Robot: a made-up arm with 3 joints. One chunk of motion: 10 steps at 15 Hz.
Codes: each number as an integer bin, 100 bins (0 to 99) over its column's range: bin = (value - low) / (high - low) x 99, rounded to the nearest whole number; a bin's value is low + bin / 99 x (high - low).
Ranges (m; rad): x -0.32..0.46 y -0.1..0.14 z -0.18..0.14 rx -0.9..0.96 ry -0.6..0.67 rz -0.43..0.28
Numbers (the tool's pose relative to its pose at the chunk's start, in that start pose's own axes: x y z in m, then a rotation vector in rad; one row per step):
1: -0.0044 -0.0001 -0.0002 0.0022 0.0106 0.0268
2: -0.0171 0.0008 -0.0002 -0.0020 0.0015 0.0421
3: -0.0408 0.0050 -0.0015 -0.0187 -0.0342 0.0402
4: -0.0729 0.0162 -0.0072 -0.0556 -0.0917 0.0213
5: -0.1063 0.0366 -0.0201 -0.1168 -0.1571 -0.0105
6: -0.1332 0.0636 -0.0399 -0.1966 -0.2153 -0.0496
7: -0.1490 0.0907 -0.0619 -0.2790 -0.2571 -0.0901
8: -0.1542 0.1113 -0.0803 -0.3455 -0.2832 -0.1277
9: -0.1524 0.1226 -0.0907 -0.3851 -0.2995 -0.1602
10: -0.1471 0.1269 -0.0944 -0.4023 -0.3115 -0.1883
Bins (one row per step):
1: 40 41 56 48 48 64
2: 38 42 56 48 47 66
3: 35 43 55 47 44 66
4: 31 48 53 45 40 63
5: 27 56 49 42 35 58
6: 24 67 43 37 30 53
7: 22 79 37 33 27 47
8: 21 87 31 30 25 42
9: 21 92 28 27 23 38
10: 22 94 26 26 22 34

